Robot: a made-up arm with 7 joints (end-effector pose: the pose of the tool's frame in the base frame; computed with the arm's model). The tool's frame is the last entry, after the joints. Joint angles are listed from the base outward.
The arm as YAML. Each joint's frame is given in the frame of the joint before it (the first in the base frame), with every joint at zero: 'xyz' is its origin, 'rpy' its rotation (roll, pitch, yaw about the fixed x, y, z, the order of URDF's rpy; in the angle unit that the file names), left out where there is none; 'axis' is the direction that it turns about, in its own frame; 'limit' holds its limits. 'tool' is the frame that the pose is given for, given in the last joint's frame.
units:
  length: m
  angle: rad
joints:
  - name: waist
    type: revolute
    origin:
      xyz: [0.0, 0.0, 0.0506]
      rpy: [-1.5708, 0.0, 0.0]
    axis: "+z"
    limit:
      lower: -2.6
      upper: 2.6
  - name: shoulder
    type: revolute
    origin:
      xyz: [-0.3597, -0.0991, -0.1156]
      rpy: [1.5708, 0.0, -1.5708]
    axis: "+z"
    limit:
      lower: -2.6
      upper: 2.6
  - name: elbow
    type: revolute
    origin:
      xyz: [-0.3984, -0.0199, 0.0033]
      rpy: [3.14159, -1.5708, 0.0]
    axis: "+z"
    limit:
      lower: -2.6
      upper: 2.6
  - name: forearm
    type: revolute
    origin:
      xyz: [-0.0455, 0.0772, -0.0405]
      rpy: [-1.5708, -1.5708, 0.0]
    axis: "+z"
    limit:
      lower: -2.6
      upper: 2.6
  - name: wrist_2
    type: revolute
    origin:
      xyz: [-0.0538, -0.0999, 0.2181]
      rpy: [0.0, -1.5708, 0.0]
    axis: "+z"
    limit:
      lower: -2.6
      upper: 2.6
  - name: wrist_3
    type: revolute
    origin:
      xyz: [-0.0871, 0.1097, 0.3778]
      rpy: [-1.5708, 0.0, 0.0]
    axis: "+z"
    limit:
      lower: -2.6
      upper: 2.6
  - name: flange
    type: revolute
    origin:
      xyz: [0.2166, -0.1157, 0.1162]
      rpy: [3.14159, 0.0, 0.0]
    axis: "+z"
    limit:
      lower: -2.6
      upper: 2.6
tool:
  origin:
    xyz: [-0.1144, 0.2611, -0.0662]
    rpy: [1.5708, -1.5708, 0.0]
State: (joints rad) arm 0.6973 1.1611 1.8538 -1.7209 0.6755 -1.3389 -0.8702
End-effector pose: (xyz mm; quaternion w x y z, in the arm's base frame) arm 222.6 -832.8 792.4 0.1052 -0.7839 0.4855 0.3725
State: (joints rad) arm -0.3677 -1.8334 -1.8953 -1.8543 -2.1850 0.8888 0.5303
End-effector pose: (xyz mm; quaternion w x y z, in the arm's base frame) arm -906.3 288.9 753.7 0.0838 -0.9633 0.2310 0.1079
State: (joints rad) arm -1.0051 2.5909 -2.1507 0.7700 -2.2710 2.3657 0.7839
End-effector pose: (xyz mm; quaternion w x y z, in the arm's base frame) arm -1019.5 -149.7 -520.7 0.5218 0.5465 -0.5416 0.3684
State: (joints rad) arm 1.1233 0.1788 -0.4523 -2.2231 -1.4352 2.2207 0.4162
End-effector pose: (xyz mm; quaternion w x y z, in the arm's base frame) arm -628.5 -635.3 719.3 0.5836 0.3394 0.6149 0.4076
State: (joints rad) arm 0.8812 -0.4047 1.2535 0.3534 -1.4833 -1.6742 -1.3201
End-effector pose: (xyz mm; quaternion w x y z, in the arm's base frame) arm -830.4 248.9 -844.8 0.2579 0.4586 -0.0984 0.8447
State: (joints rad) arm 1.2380 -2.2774 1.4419 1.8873 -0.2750 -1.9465 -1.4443
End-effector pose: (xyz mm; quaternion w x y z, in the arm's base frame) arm 901.5 -290.2 739.9 0.1462 0.2313 -0.8425 -0.4640
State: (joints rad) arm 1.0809 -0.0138 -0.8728 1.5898 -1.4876 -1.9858 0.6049
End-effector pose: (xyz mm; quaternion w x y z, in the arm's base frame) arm -783.3 -754.7 274.8 0.6318 0.5664 0.5281 0.0334
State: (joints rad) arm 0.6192 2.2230 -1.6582 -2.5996 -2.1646 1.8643 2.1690
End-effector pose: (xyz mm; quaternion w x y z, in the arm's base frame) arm -837.2 -380.6 606.9 0.8600 0.3943 0.2401 0.2173
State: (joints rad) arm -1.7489 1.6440 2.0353 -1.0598 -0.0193 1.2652 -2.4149
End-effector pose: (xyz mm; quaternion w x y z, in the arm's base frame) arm 1.2 -384.2 15.9 0.7540 0.3623 -0.1427 -0.5290
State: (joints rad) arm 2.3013 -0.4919 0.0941 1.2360 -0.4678 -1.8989 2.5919
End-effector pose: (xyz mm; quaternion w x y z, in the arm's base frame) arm -783.6 -89.9 366.6 0.6314 -0.6153 0.3292 0.3382
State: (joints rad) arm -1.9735 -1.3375 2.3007 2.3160 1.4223 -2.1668 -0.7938
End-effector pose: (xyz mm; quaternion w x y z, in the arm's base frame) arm 75.4 -483.0 -356.7 0.2084 -0.1607 -0.7968 -0.5440
